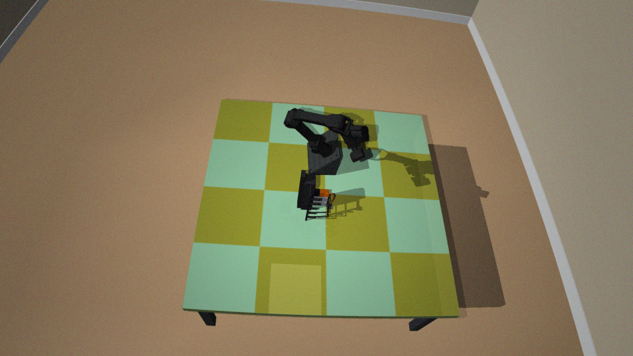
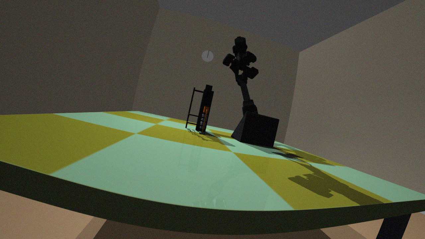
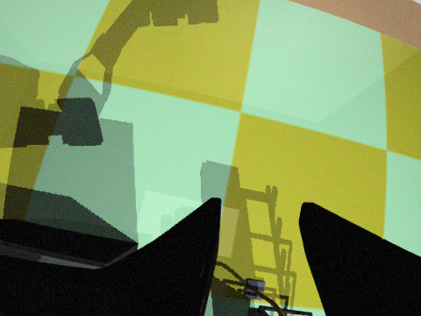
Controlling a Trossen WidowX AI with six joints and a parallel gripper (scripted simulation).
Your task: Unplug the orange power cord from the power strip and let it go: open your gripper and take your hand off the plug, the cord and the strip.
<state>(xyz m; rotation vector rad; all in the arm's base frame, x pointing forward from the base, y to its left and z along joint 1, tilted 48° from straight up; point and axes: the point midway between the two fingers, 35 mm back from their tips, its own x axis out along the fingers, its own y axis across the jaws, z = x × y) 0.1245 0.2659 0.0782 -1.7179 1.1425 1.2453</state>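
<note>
The orange plug lies 120 mm ahead of my gripper tip, 160 mm to the right of it and 170 mm below it.
</note>
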